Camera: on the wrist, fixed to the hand. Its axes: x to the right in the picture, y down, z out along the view.
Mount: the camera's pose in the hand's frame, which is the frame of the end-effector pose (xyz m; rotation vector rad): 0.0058 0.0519 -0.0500 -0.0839 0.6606 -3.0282
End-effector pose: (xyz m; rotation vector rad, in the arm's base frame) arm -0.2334 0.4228 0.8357 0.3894 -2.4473 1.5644
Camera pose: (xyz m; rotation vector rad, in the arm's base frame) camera -0.2543 0.4885 0.8139 1.5535 0.2673 -0.1921
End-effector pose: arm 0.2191 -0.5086 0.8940 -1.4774 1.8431 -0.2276
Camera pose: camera 0.1470 -0.5125 0.8975 1.9244 1.2715 1.2845
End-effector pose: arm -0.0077 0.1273 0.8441 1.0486 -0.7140 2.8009
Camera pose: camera -0.0538 0.1028 0.7940 0.0789 0.6320 0.1066
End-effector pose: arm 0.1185 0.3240 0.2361 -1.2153 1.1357 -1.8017
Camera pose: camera 0.0727 0.3130 0.1812 0.6434 0.7707 0.9351
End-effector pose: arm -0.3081 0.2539 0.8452 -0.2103 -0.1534 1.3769
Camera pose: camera -0.3450 0.2659 0.7842 -0.2018 0.1132 -1.7197
